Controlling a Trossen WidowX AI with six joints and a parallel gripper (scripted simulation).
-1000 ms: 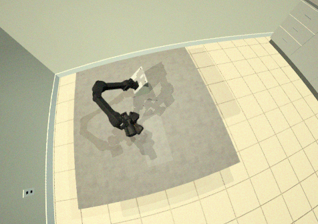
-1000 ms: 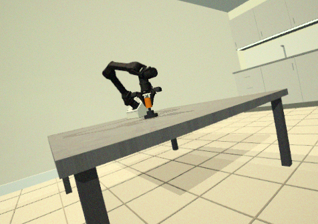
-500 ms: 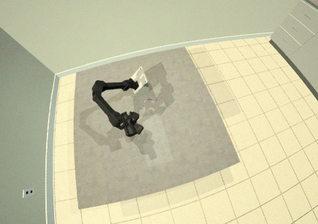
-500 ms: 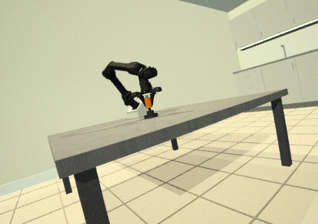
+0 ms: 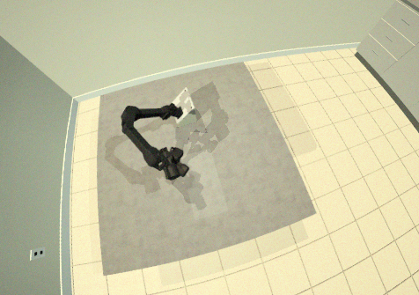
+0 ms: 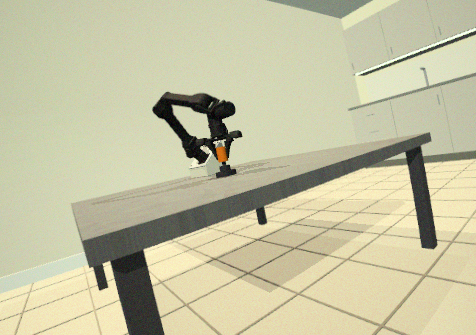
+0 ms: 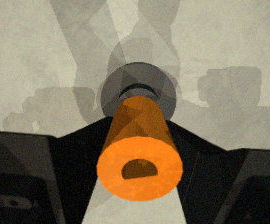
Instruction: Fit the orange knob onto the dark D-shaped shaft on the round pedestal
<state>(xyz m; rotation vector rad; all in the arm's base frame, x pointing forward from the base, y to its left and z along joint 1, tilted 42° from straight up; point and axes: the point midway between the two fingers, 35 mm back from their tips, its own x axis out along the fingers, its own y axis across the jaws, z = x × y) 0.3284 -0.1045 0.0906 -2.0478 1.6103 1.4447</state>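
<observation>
My gripper tip is 20 mm below the orange knob. The rest, counted from my gripper tip: round pedestal: 40 mm below.
</observation>
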